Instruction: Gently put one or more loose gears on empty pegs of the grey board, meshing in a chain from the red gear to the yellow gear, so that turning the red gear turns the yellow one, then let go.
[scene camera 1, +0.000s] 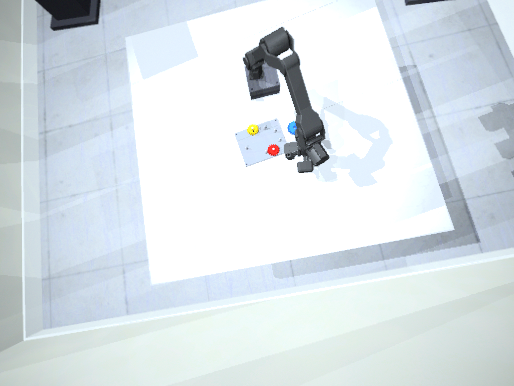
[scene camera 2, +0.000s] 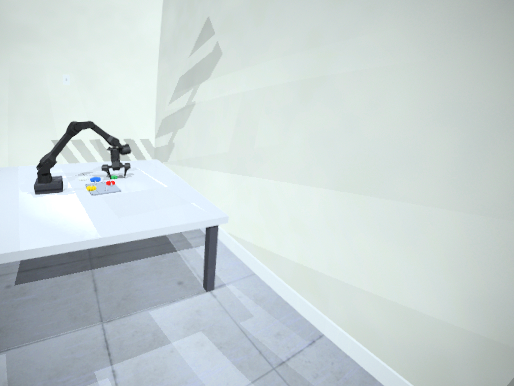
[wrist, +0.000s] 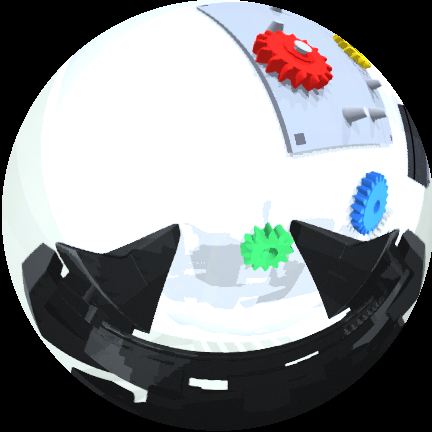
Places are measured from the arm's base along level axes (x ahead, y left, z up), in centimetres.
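Pixels of known places: gripper, between the fingertips: (scene camera 1: 301, 157) (scene camera 2: 117, 178) (wrist: 236, 227); arm's base, origin of its link: (scene camera 1: 256, 72) (scene camera 2: 45, 181).
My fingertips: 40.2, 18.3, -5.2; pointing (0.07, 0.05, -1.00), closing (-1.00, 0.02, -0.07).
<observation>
Ahead of a thing's pixels: the offset from my fingertips to its middle, as dx, dy, dz. Level surfaces: height alone.
The grey board @[-9.3, -18.0, +1.1] (scene camera 1: 257, 145) (scene camera 2: 102, 191) (wrist: 315, 120) lies flat. The red gear @[-4.2, -12.6, +1.2] (scene camera 1: 273, 150) (scene camera 2: 110, 183) (wrist: 280, 55) and the yellow gear @[-14.9, -21.5, +1.3] (scene camera 1: 253, 130) (scene camera 2: 91, 188) (wrist: 351, 51) sit on its pegs, apart. Bare pegs, one of them a thick peg @[-8.8, -9.4, +1.4] (wrist: 354, 115), stand between the yellow gear and the board's near corner. A green gear @[-2.4, +1.7, +0.5] (scene camera 2: 114, 177) (wrist: 267, 248) lies on the table, close to the right finger in the wrist view; the arm hides it in scene camera 1. A blue gear @[-14.2, -2.2, +0.5] (scene camera 1: 292, 128) (scene camera 2: 95, 179) (wrist: 370, 202) lies beside the board. My gripper (scene camera 1: 298, 158) (scene camera 2: 117, 177) (wrist: 236, 227) is open and empty above the table, its fingers pointing down.
The arm's base (scene camera 1: 263, 85) (scene camera 2: 48, 185) stands behind the board. A pale toothed shape @[-22.1, +1.5, +0.5] (wrist: 384, 222) shows beside the blue gear in the wrist view, too washed out to tell whether it is a gear or a shadow. The white table @[dz -0.4] (scene camera 1: 210, 225) (scene camera 2: 150, 210) carries everything.
</observation>
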